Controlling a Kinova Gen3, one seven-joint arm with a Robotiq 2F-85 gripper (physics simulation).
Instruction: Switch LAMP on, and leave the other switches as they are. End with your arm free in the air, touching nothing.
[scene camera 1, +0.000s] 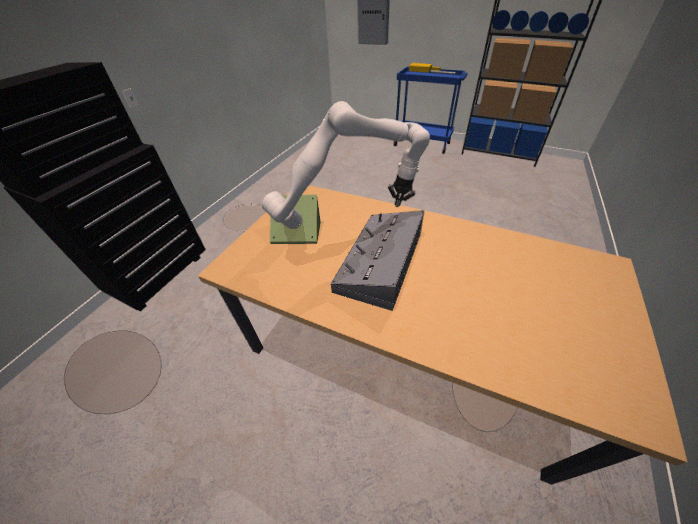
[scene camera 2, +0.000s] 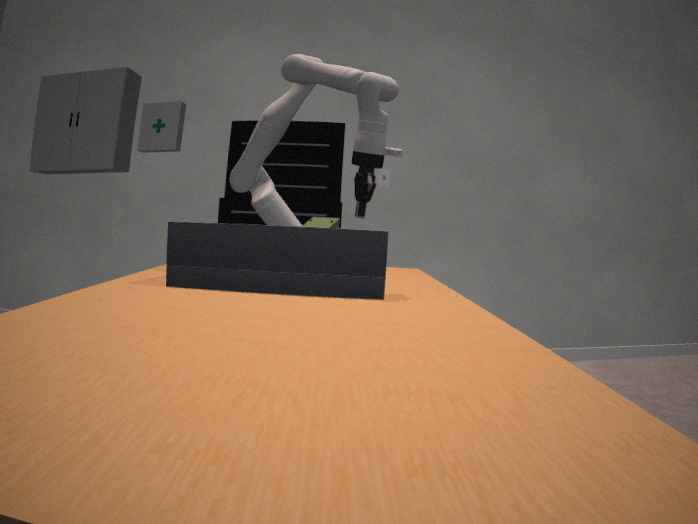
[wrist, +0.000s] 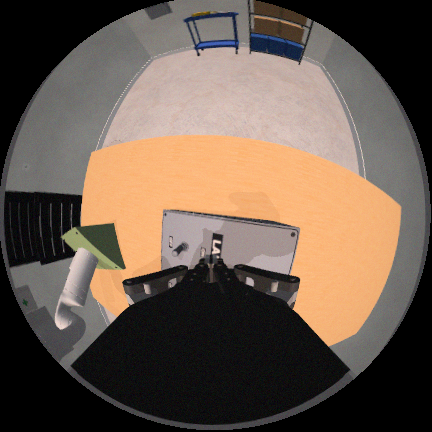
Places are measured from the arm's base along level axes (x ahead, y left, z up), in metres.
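Pixels of known places: gripper, fingertip midpoint: (scene camera 1: 396, 206) (scene camera 2: 359, 217) (wrist: 210, 261); arm's base, link origin: (scene camera 1: 293, 220) (wrist: 88, 254).
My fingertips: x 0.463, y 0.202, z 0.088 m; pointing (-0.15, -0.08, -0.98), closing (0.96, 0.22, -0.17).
For each thing: its top centre in the pictures, then the offset to it from my fingertips. Level surfaces: height alone.
- LAMP lever, top centre: (wrist: 172, 253) (scene camera 1: 380, 212) 0.071 m back, 0.025 m right, 0.043 m down
- LAMP label, top centre: (wrist: 214, 256) 0.001 m back, 0.018 m right, 0.065 m down
- wooden table, surface height: 0.176 m down
The sloped grey switch panel (scene camera 1: 399, 248) (scene camera 2: 276, 251) (wrist: 260, 242) stands on the table. The LAMP lever (scene camera 1: 380, 217) (wrist: 179, 249) is at its far end, between small OFF and ON labels. It stands nearly vertical, tipped to the ON side of the panel's slope. The other three levers, the second (scene camera 1: 369, 231), third (scene camera 1: 359, 248) and fourth (scene camera 1: 349, 267), lean left, toward OFF. My gripper (scene camera 1: 398, 202) (scene camera 2: 360, 210) (wrist: 210, 261) is shut and empty, in the air above the panel's far end, apart from the LAMP lever. It partly covers the LAMP label (wrist: 217, 244).
The arm's green base plate (scene camera 1: 308, 231) (wrist: 107, 242) is left of the panel on the wooden table (scene camera 1: 507, 293) (scene camera 2: 281, 394). A black drawer cabinet (scene camera 1: 112, 186) stands at the left. A blue cart (scene camera 1: 431, 77) and a shelf rack (scene camera 1: 521, 80) stand beyond the table.
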